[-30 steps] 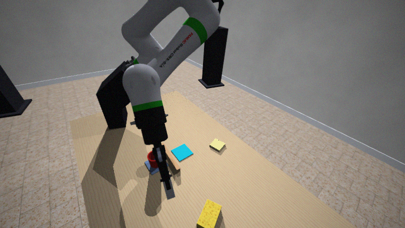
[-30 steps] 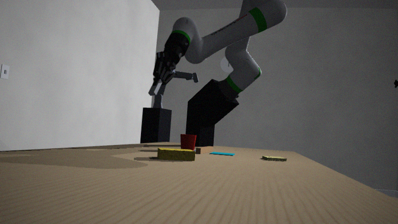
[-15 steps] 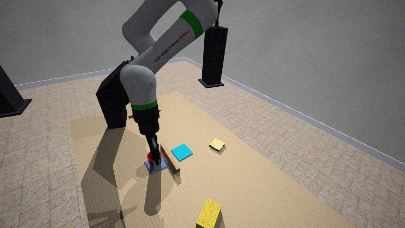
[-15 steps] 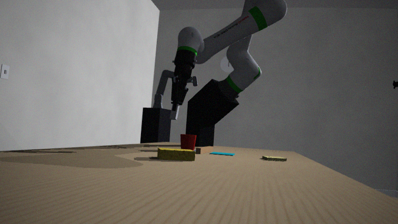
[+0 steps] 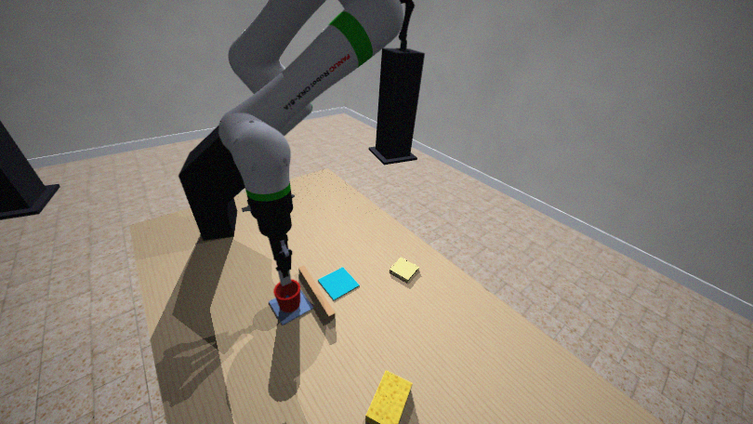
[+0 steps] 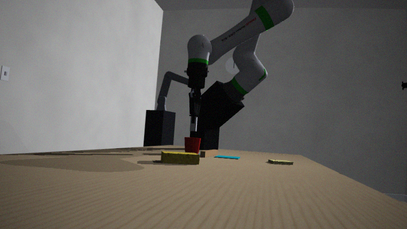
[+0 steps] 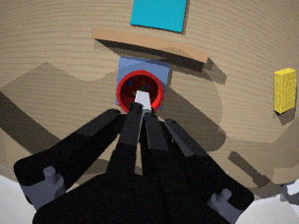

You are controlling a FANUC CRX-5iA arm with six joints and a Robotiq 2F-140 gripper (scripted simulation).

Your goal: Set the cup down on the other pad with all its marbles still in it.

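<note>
My gripper is now 110 mm above the red cup. Round my hand: cyan pad (160 mm to the left, 140 mm below, 30 mm behind); then blue pad (140 mm below); then wooden rail (130 mm below, 80 mm to the left, 10 mm behind).
</note>
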